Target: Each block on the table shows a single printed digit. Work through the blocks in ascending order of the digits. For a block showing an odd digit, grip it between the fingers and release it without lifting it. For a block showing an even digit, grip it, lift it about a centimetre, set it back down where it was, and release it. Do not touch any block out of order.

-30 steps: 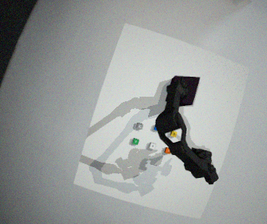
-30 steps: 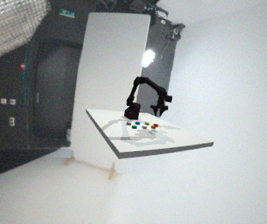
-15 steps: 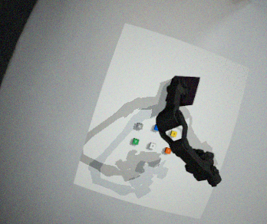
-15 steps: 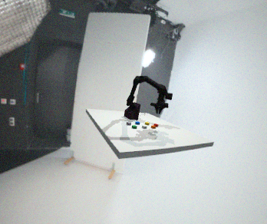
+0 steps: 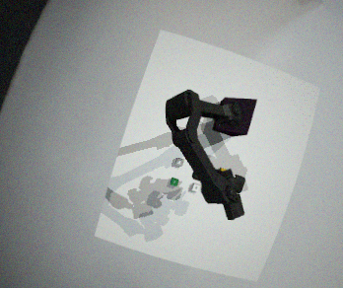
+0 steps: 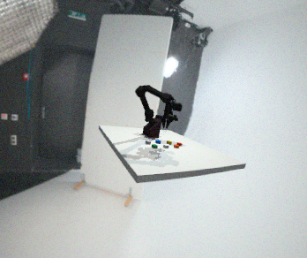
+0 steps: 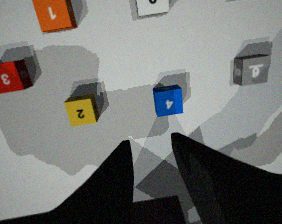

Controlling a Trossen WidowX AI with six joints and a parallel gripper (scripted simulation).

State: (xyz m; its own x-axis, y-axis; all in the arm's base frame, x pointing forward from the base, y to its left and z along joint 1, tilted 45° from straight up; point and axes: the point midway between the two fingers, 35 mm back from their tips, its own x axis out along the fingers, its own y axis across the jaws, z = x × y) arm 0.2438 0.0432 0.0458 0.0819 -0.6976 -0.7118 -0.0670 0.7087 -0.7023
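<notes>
The blue block is 120 mm below my gripper tip, 30 mm to the right of it and 10 mm behind it. From my gripper tip the other things lie so: yellow block: 120 mm below, 70 mm to the left, 20 mm behind; then white block: 120 mm below, 100 mm ahead, 20 mm to the right; then orange block: 120 mm below, 90 mm ahead, 80 mm to the left.
</notes>
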